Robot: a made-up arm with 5 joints.
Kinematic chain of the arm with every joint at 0, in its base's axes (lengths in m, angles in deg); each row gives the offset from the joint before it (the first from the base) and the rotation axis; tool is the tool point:
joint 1: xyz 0 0 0.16 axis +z
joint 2: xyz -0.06 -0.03 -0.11 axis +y
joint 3: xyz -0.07 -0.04 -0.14 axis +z
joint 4: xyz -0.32 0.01 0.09 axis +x
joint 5: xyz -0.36 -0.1 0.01 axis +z
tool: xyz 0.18 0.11 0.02
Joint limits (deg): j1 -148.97..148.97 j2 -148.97..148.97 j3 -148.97..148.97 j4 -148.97..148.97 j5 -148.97..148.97
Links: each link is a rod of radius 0.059 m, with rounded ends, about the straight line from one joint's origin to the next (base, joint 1, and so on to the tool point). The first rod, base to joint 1, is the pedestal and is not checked.
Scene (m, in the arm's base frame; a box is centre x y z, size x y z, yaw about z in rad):
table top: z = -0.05
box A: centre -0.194 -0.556 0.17 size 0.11 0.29 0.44 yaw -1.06
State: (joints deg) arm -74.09 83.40 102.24 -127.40 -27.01
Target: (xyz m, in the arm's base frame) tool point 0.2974 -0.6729 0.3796
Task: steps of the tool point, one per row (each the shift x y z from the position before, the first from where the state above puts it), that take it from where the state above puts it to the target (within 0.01 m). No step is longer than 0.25 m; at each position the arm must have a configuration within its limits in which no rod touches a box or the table.
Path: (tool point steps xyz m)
1: 0.0026 -0.0543 0.0524
2: 0.0076 -0.0646 0.0582
3: 0.0204 -0.0737 0.0685
4: 0.0424 -0.0766 0.0815
5: 0.0903 -0.0736 0.1085
6: 0.1360 -0.0418 0.1150
7: 0.1709 0.0172 0.1100
8: 0.1783 0.0964 0.0903
9: 0.0386 -0.1185 -0.0774
10: 0.0504 -0.0935 -0.0980
11: 0.0542 -0.0660 -0.1121
12: 0.0504 -0.0391 -0.1199

